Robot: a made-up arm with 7 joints.
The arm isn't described. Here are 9 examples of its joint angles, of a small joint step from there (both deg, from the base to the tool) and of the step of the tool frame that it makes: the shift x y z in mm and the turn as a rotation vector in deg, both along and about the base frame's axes.
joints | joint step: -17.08 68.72 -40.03 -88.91 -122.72 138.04 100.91 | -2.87 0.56 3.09 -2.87 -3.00 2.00 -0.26
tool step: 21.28 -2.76 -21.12 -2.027 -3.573 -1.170
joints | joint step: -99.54 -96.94 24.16 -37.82 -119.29 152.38 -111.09 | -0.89 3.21 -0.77 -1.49 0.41 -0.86 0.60
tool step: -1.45 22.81 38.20 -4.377 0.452 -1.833
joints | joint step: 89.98 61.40 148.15 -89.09 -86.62 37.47 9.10 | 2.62 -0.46 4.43 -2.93 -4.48 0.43 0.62
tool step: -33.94 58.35 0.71 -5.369 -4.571 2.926
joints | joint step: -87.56 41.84 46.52 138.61 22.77 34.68 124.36 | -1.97 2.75 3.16 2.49 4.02 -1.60 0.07
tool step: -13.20 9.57 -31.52 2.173 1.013 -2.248
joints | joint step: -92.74 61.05 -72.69 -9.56 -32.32 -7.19 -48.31 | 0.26 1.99 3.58 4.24 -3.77 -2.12 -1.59
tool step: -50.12 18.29 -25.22 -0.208 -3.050 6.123
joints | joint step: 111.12 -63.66 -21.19 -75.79 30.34 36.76 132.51 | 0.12 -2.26 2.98 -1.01 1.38 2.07 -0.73
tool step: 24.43 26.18 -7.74 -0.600 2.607 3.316
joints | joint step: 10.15 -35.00 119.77 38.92 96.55 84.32 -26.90 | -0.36 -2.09 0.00 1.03 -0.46 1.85 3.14
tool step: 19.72 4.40 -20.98 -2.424 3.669 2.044
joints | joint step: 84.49 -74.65 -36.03 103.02 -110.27 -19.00 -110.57 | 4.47 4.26 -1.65 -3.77 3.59 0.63 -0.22
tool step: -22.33 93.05 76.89 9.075 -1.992 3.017
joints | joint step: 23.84 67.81 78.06 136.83 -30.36 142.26 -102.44 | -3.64 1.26 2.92 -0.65 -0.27 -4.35 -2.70
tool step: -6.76 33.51 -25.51 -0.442 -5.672 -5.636
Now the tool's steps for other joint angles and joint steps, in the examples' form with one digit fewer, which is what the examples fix.
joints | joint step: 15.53 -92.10 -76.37 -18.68 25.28 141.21 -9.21 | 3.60 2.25 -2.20 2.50 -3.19 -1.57 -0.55
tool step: -17.6 47.5 19.7 -4.81 -3.77 -0.50
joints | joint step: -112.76 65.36 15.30 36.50 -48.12 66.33 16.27 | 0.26 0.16 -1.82 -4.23 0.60 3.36 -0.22
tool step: -6.7 29.8 -44.6 -6.30 2.68 0.04
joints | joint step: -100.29 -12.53 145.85 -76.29 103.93 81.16 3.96 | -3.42 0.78 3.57 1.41 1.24 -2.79 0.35
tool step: -10.7 15.4 19.9 -2.91 -1.12 -2.42
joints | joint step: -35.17 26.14 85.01 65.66 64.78 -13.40 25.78 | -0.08 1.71 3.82 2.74 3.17 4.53 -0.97
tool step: -28.1 24.5 -46.0 1.17 2.66 1.49
